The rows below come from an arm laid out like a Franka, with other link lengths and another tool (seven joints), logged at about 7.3 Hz.
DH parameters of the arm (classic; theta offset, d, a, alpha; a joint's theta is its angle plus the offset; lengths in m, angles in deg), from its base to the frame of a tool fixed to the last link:
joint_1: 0 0.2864 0 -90
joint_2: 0 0 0 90
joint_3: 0 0.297 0.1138 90
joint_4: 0 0 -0.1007 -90
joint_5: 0 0.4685 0 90
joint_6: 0 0 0.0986 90
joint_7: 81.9 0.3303 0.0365 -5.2
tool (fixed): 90 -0.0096 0 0
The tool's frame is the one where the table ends.
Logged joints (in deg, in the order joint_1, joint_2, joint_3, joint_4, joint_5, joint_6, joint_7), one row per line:
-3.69, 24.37, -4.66, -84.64, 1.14, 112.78, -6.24
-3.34, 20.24, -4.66, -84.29, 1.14, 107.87, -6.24
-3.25, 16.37, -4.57, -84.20, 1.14, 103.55, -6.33
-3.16, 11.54, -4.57, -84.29, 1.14, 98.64, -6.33
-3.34, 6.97, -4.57, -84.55, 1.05, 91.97, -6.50
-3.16, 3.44, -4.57, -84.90, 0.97, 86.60, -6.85
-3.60, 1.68, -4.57, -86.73, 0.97, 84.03, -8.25
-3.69, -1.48, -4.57, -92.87, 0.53, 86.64, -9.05
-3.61, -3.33, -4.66, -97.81, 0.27, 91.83, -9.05
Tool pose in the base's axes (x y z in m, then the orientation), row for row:
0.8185, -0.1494, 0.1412, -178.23, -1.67, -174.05
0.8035, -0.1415, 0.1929, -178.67, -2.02, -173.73
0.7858, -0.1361, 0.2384, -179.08, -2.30, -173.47
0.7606, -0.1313, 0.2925, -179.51, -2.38, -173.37
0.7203, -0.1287, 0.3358, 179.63, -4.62, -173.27
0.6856, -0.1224, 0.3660, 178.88, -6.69, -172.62
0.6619, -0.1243, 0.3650, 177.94, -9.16, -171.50
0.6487, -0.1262, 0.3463, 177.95, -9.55, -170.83
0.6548, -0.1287, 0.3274, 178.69, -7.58, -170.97
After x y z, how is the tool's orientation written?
As angles about the fixed x, y, z axes (roll, pitch, yaw), in degrees.
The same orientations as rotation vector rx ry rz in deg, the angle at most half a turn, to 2 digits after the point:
9.30, -178.16, 2.89
9.77, -177.77, 2.24
10.15, -177.46, 1.63
10.29, -177.35, 0.97
10.27, -175.07, -0.15
11.05, -172.90, -1.04
12.41, -170.25, -2.05
13.36, -169.78, -1.90
13.44, -171.81, -1.07

